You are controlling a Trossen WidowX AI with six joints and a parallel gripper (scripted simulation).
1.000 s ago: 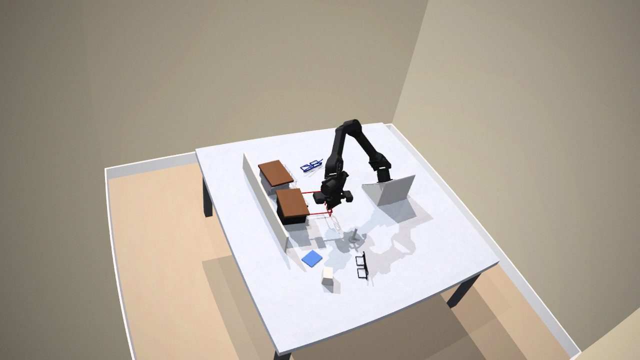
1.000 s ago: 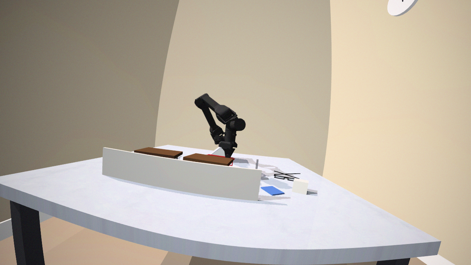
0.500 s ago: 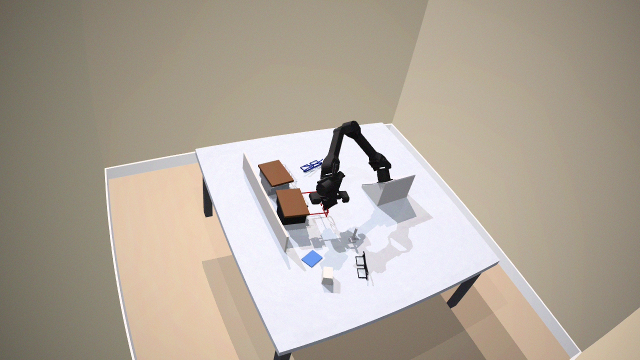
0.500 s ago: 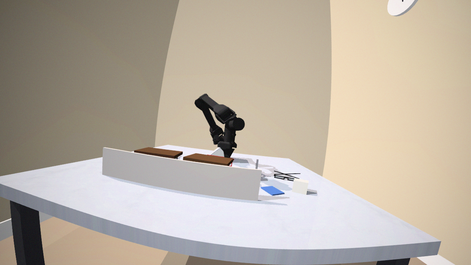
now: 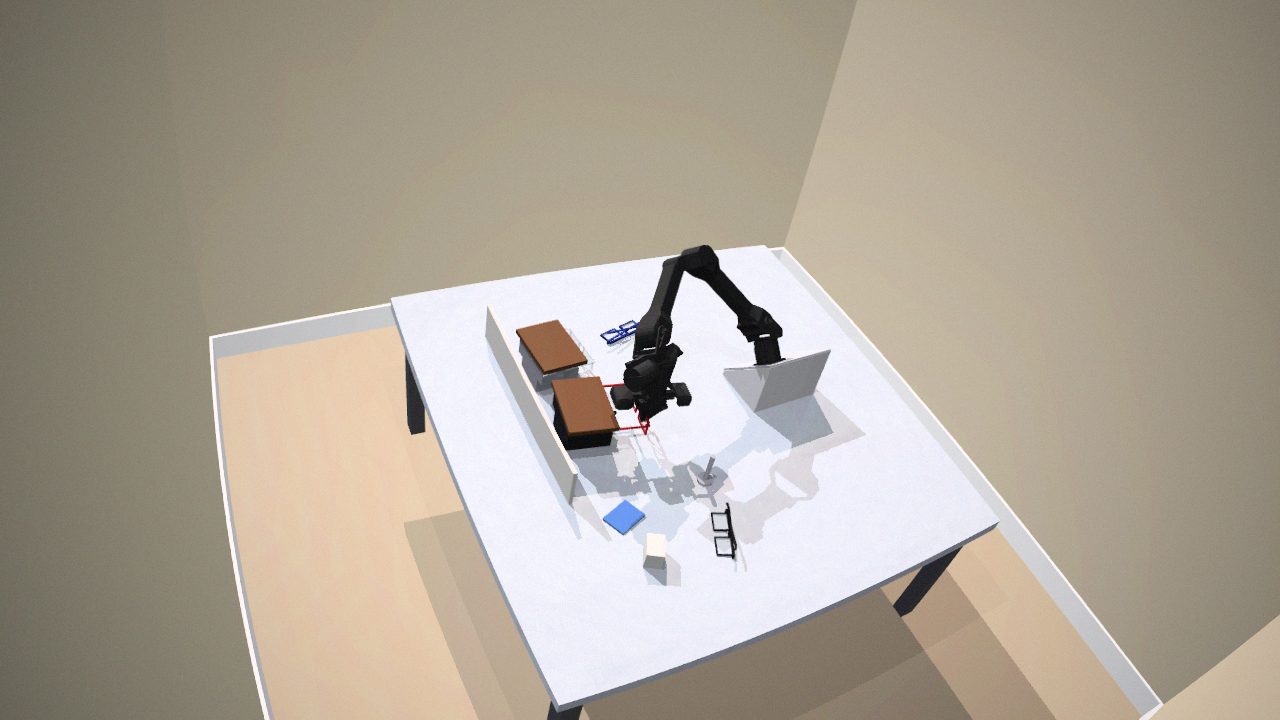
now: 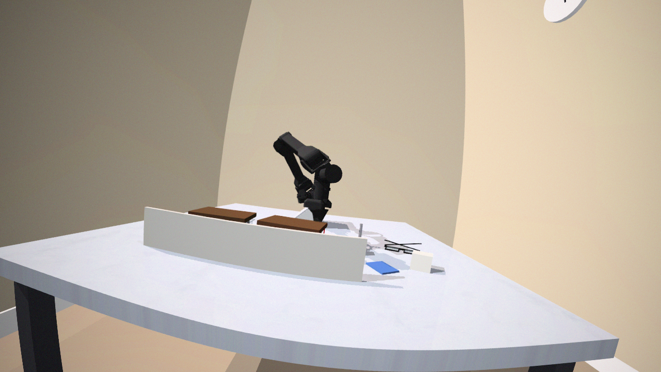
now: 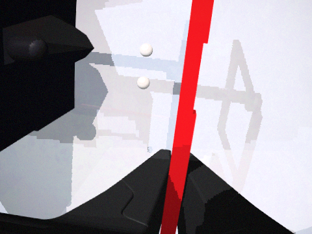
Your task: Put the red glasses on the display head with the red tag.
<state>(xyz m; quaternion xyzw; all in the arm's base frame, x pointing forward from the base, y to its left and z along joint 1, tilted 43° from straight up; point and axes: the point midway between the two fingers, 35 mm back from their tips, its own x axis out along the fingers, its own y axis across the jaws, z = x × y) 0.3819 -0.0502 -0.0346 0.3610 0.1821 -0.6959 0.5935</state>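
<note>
Now: the dark head 10 cm ahead of my gripper tip, 7 cm to the right of it and 1 cm below it. Also, from my gripper tip: blue card (17 cm ahead, 19 cm to the left, 6 cm below); then long white panel (21 cm ahead, 20 cm to the right, 1 cm below); then grey peg stand (7 cm behind, 18 cm to the left, 4 cm below).
</note>
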